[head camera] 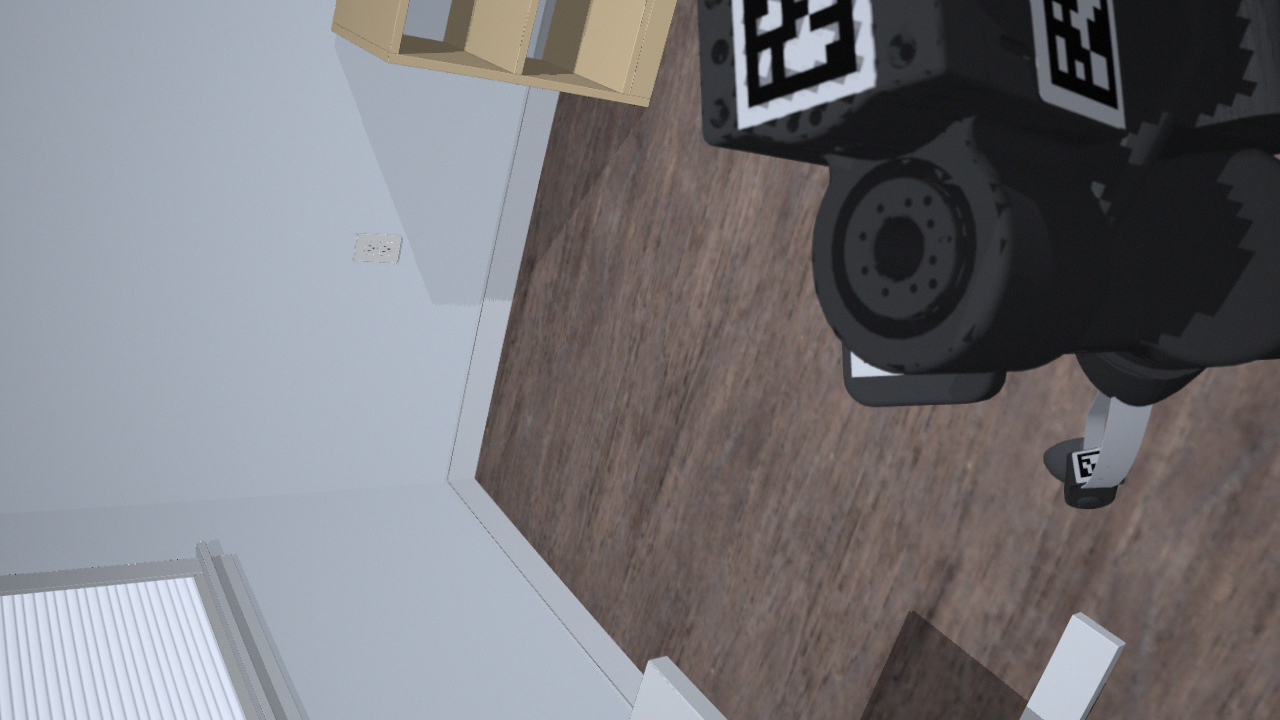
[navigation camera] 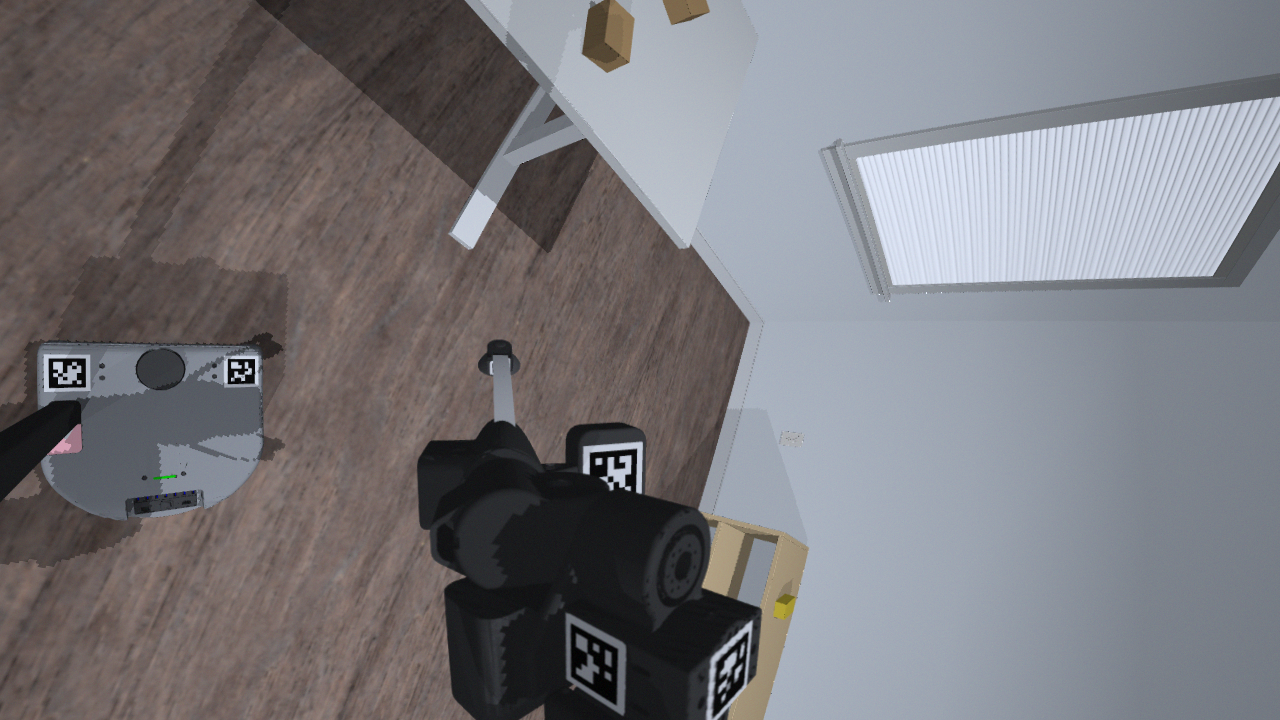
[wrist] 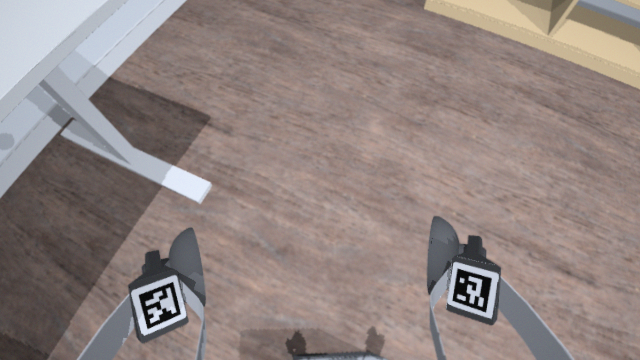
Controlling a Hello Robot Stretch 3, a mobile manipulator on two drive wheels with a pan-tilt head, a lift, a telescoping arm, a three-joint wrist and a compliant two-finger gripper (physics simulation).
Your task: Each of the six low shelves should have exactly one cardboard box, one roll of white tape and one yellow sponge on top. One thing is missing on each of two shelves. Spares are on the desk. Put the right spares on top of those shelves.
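My gripper (wrist: 315, 250) is open and empty, with floor showing between its fingers in the wrist view. Two cardboard boxes (navigation camera: 608, 35) (navigation camera: 685, 8) are on the white desk (navigation camera: 666, 107) at the top of the navigation view. A low wooden shelf (head camera: 492, 67) (navigation camera: 729, 546) (wrist: 500, 22) stands against the wall; part of it shows in each view. A yellow sponge (navigation camera: 784, 607) lies on its top in the navigation view. My wrist hides part of this shelf there. No white tape shows in the frames.
The desk's foot (navigation camera: 474, 214) (wrist: 187, 184) (head camera: 1078, 658) reaches out over the wood floor. A window with a blind (navigation camera: 1056, 197) (head camera: 116, 662) is in the wall. My round-ended base (navigation camera: 214, 420) is at the left of the navigation view. A wall outlet (head camera: 377, 248) is beside the shelf.
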